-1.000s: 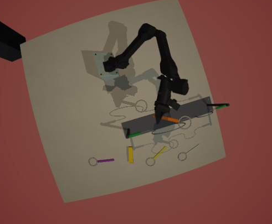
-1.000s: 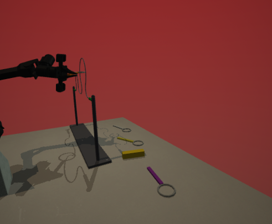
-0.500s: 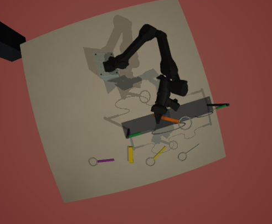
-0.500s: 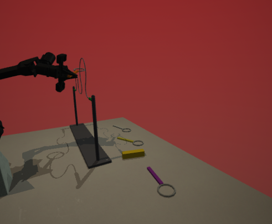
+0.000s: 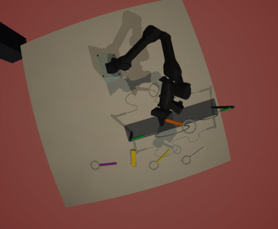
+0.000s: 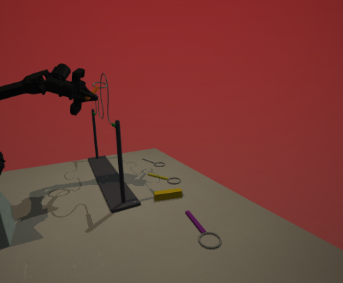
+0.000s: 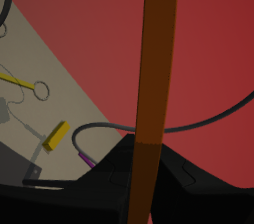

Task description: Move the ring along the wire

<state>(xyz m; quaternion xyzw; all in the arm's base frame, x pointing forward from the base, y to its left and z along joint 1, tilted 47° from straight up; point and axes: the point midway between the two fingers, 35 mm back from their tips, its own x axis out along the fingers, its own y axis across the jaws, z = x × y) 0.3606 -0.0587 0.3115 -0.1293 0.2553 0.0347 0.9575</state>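
Right now the orange-handled ring is 80 mm to the left of my gripper tip, 40 mm above it and 10 mm ahead of it. The rest, counted from my gripper tip: yellow-handled ring: 390 mm below, 280 mm ahead, 40 mm to the right; grey-handled ring: 390 mm below, 320 mm ahead, 200 mm to the left; yellow block: 380 mm below, 210 mm ahead, 200 mm to the right.
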